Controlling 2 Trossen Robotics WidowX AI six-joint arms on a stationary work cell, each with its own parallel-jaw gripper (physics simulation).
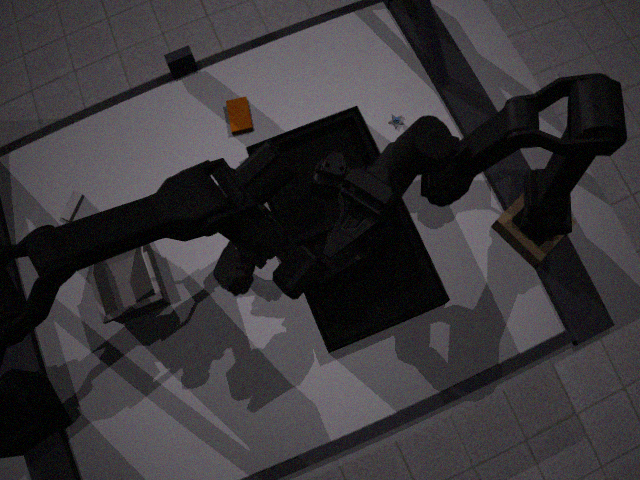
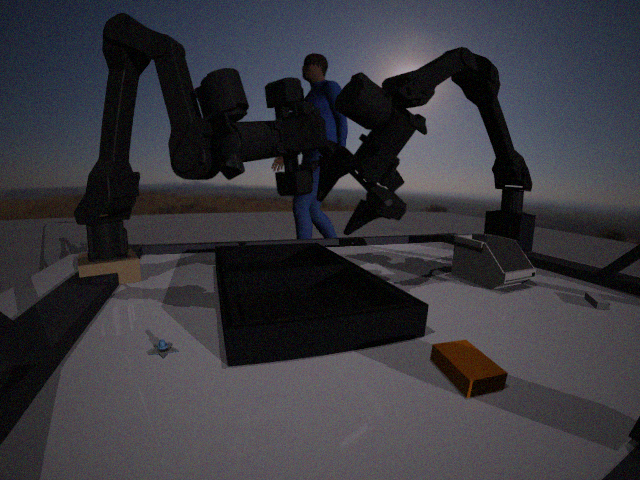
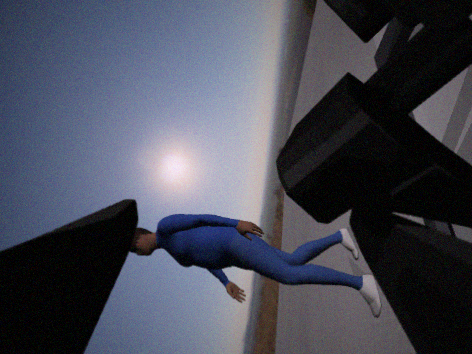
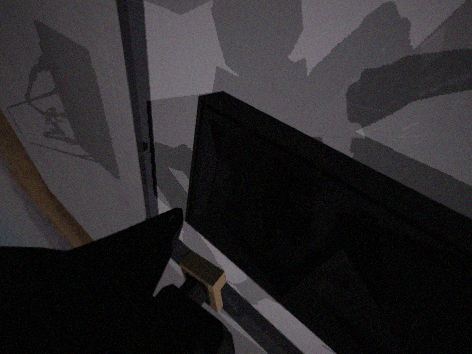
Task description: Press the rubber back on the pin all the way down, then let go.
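Where they show: left gripper, fingertip midpoint: (image 1: 322, 269) (image 3: 246, 211); right gripper, fingertip midpoint: (image 2: 331, 216) (image 4: 258, 217); left arm's base, origin of the base link: (image 1: 537, 220) (image 2: 107, 256) (image 4: 198, 287); right arm's base, origin of the base link: (image 1: 0, 414) (image 2: 511, 213).
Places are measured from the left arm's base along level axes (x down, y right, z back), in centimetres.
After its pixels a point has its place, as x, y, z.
Note:
The pin (image 1: 396, 121) {3.2, 30.2, -2.8} (image 2: 162, 347) {3.2, 30.9, -2.4} is a small grey star-shaped piece with a blue rubber cap on it. It lies on the white table beside the black tray; it is too small to tell how far down the cap sits. My left gripper (image 1: 337, 247) (image 3: 246, 211) {-20.9, 15.0, -34.7} is open and empty, held level high over the tray. My right gripper (image 2: 343, 202) is open and empty, pointing down over the tray's far side. Both are far from the pin.
The black tray (image 1: 390, 295) {3.4, 8.7, -26.2} (image 2: 318, 338) {1.9, 39.3, -14.9} (image 4: 270, 211) {3.4, 15.3, -26.1} fills the table's middle. An orange block (image 1: 239, 114) {2.2, 50.7, -22.6} (image 2: 468, 367) {2.2, 51.6, -21.0} lies near it. A grey housing (image 1: 123, 286) {3.3, 40.8, -58.1} (image 2: 490, 262) {-0.6, 41.8, -50.5} stands by the right arm's base. A person in blue (image 2: 325, 95) (image 3: 217, 246) stands behind the table.

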